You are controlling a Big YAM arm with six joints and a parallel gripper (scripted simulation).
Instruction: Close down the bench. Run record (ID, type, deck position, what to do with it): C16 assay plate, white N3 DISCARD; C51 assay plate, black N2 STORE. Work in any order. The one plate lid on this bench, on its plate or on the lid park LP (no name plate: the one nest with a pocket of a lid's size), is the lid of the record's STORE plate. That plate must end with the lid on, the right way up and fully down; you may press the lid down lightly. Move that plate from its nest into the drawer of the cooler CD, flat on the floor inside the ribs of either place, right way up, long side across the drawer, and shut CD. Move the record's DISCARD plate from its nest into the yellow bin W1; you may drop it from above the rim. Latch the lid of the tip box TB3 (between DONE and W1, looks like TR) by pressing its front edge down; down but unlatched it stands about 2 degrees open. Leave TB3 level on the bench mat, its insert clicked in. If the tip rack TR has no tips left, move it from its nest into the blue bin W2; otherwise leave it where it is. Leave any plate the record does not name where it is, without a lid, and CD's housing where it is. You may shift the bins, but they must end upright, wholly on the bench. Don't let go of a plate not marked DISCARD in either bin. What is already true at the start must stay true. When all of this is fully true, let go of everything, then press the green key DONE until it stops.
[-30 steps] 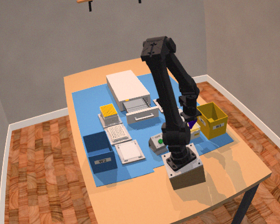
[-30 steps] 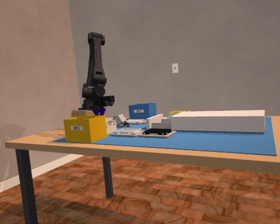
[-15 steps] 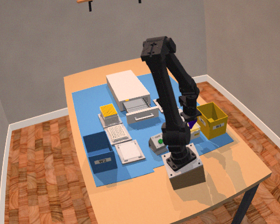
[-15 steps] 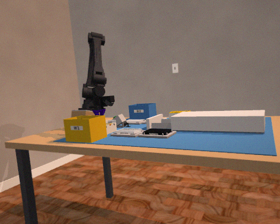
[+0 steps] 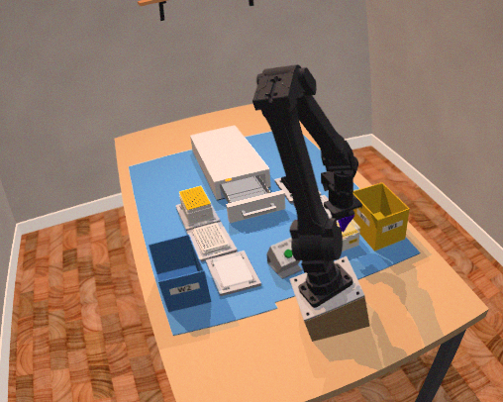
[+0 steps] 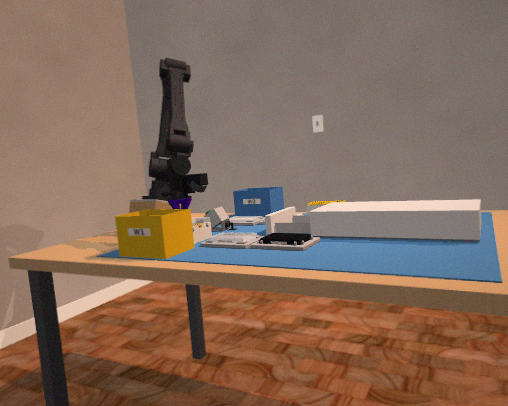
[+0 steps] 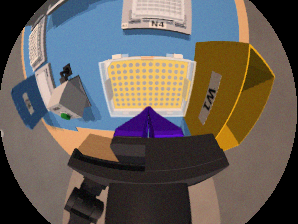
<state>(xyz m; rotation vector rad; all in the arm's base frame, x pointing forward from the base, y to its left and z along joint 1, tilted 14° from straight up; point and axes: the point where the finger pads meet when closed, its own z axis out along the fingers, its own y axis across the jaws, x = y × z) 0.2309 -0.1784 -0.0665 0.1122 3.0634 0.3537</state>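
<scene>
Now: the tip box lid 30 mm ahead of my hand and 20 mm below it. Round my hand: tip box TB3: 40 mm below, 30 mm ahead; yellow bin W1: 160 mm to the right, 40 mm below, 10 mm ahead; green key DONE: 190 mm to the left, 10 mm below, 10 mm behind.
</scene>
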